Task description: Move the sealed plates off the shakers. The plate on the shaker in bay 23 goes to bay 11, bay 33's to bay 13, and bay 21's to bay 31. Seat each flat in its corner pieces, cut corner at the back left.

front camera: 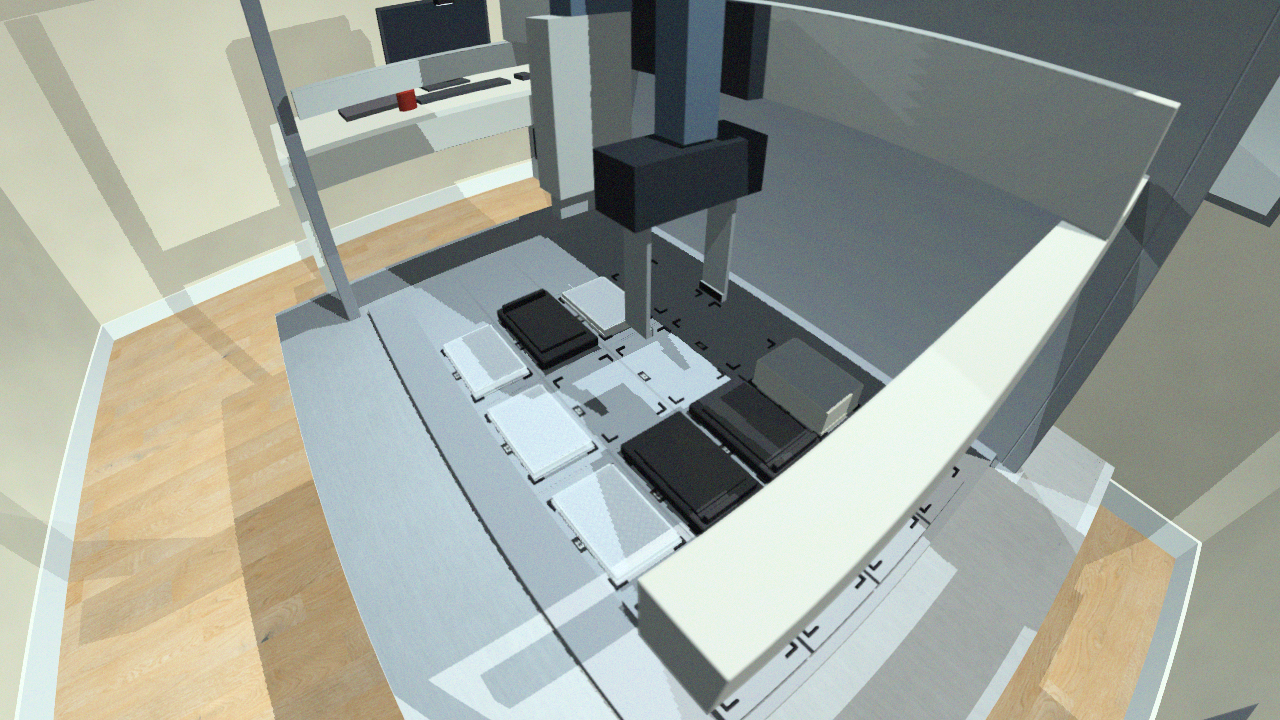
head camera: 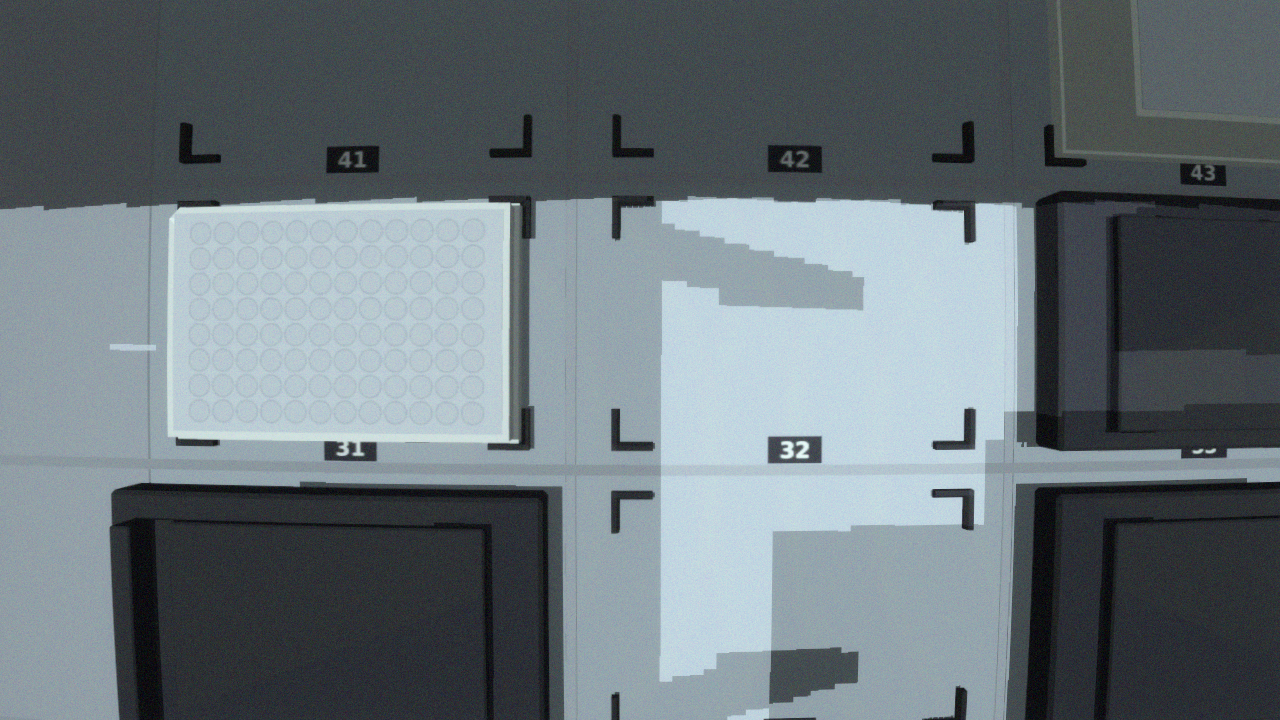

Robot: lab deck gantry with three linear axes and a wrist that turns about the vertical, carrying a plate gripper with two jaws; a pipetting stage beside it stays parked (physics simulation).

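Places are measured from the robot's base along level axes (x ahead, y left, z up), in millimetres.
Pixels of known places: gripper, fingertip midpoint: (front camera: 677,310); robot's base, origin of the base link: (front camera: 443,351).
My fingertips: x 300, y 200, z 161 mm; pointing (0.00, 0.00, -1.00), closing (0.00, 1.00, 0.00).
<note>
Ahead of a thing's pixels: the offset from my fingertips to its top centre. "pt": to the spot under its first point.
The plate gripper (front camera: 675,313) hangs raised over the back of the deck, its two jaws wide apart with nothing between them; it does not show in the head view. A white sealed plate {dx -236, dy +57, dz -147 mm} (front camera: 595,302) (head camera: 335,324) lies flat in bay 31 within its corner pieces, cut corner at the back left. White plates lie in bay 11 {pt dx -223, dy -157, dz -147 mm} (front camera: 486,360) and bay 13 {pt dx +100, dy -161, dz -146 mm} (front camera: 615,523); their cut corners are too small to tell. The black shakers in bay 21 {dx -240, dy -49, dz -130 mm} (front camera: 547,327) (head camera: 322,617), bay 23 {dx +95, dy -49, dz -130 mm} (front camera: 687,465) (head camera: 1190,617) and bay 33 {dx +95, dy +58, dz -130 mm} (front camera: 751,422) (head camera: 1190,277) show bare tops.
Another white plate {dx -72, dy -157, dz -147 mm} (front camera: 539,431) lies in bay 12, between those in 11 and 13. A tall grey block {dx +92, dy +164, dz -119 mm} (front camera: 805,380) (head camera: 1096,80) stands in bay 43. The parked pipetting stage (front camera: 563,107) is at the left of the gripper. A pale beam (front camera: 877,447) crosses the front view at the right.
</note>
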